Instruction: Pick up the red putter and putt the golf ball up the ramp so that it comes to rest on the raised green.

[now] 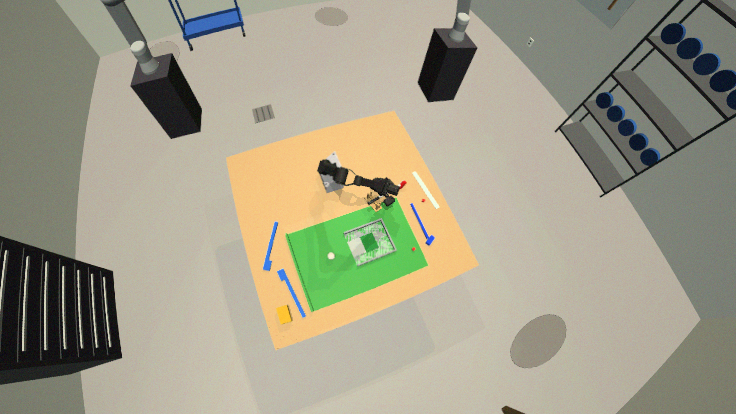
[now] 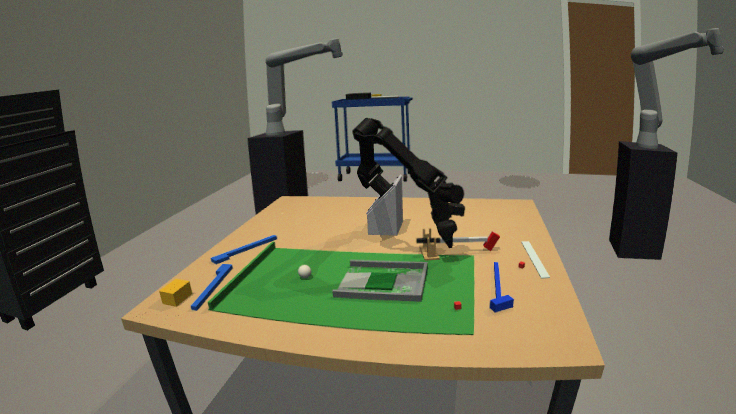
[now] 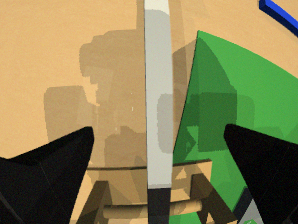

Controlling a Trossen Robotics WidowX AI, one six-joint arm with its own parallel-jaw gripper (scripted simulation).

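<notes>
Gripper open, holding nothing; a green mat is present as well. Image 3 also shows the gripper.
</notes>
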